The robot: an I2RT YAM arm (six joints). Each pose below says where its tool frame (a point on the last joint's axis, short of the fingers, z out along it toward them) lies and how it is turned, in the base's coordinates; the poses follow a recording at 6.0 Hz.
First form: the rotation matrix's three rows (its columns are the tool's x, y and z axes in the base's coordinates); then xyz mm. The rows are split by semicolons.
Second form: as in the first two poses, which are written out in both.
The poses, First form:
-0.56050 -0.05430 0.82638; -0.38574 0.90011 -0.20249; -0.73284 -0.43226 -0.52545; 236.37 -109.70 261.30
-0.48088 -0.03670 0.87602; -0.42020 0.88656 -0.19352; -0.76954 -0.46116 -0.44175; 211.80 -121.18 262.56
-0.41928 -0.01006 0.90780; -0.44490 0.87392 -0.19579; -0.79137 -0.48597 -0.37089; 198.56 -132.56 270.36
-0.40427 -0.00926 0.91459; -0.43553 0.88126 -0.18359; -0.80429 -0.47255 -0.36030; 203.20 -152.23 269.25
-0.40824 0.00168 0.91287; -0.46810 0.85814 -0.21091; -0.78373 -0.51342 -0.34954; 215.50 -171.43 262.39
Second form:
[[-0.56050 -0.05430 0.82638 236.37], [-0.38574 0.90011 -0.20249 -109.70], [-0.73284 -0.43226 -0.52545 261.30], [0 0 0 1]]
[[-0.48088 -0.03670 0.87602 211.80], [-0.42020 0.88656 -0.19352 -121.18], [-0.76954 -0.46116 -0.44175 262.56], [0 0 0 1]]
[[-0.41928 -0.01006 0.90780 198.56], [-0.44490 0.87392 -0.19579 -132.56], [-0.79137 -0.48597 -0.37089 270.36], [0 0 0 1]]
[[-0.40427 -0.00926 0.91459 203.20], [-0.43553 0.88126 -0.18359 -152.23], [-0.80429 -0.47255 -0.36030 269.25], [0 0 0 1]]
[[-0.40824 0.00168 0.91287 215.50], [-0.46810 0.85814 -0.21091 -171.43], [-0.78373 -0.51342 -0.34954 262.39], [0 0 0 1]]

